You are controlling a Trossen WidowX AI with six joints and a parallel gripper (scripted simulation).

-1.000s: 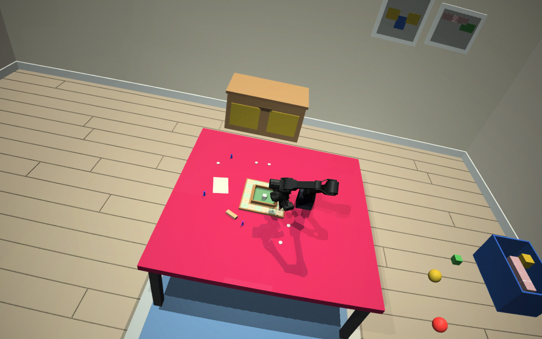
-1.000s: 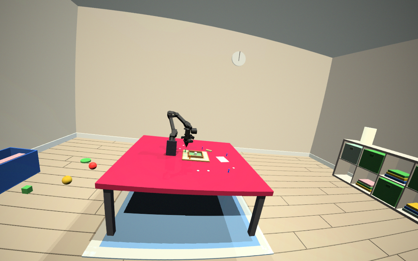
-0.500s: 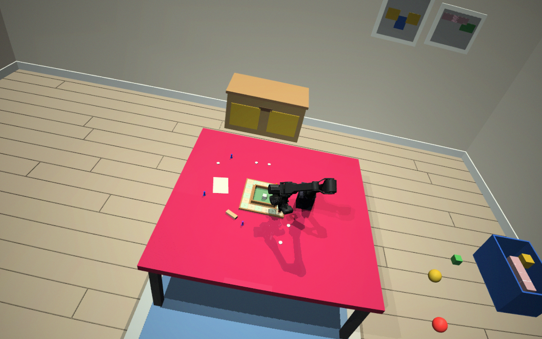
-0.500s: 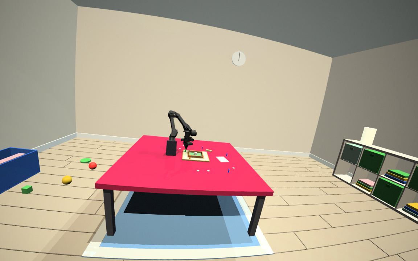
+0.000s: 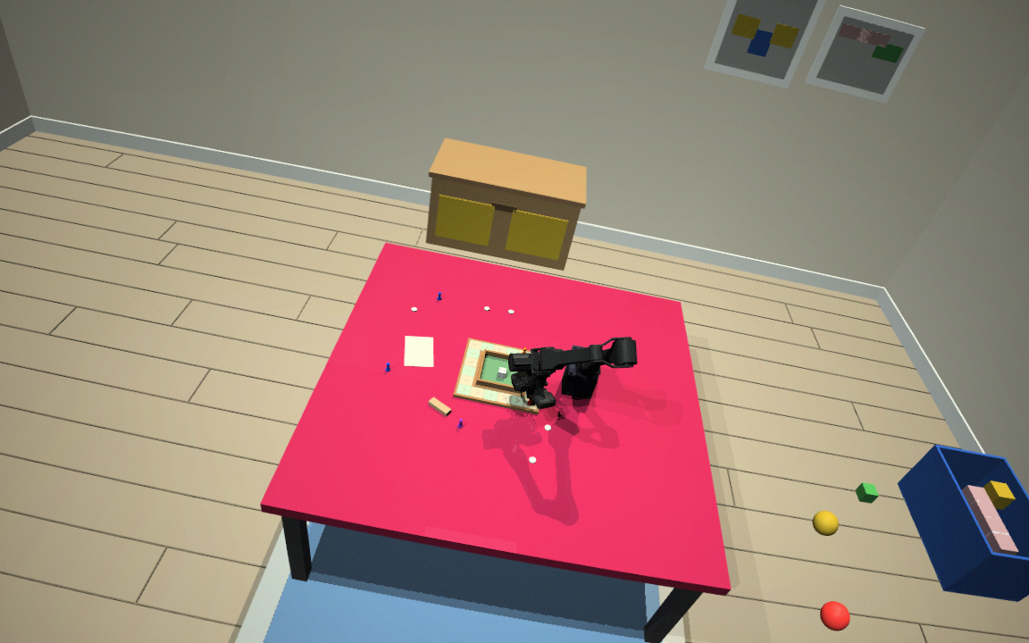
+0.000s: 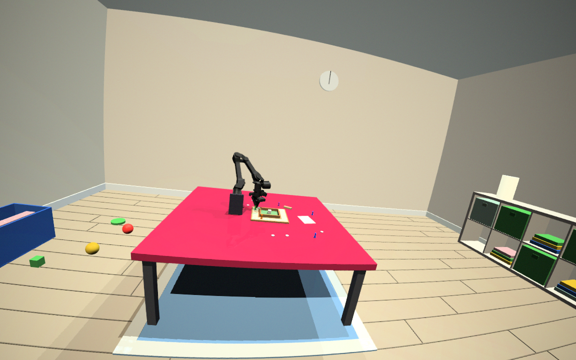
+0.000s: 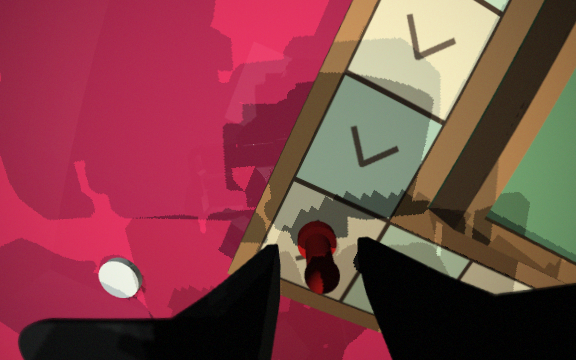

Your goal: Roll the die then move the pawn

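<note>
The red pawn is right at my gripper tip. From my gripper tip the other things lie so: green tray (110 mm to the right, 110 mm ahead, 20 mm below); then white die (110 mm ahead, 100 mm to the right); then wooden block (290 mm ahead, 90 mm to the left, 20 mm below).
</note>
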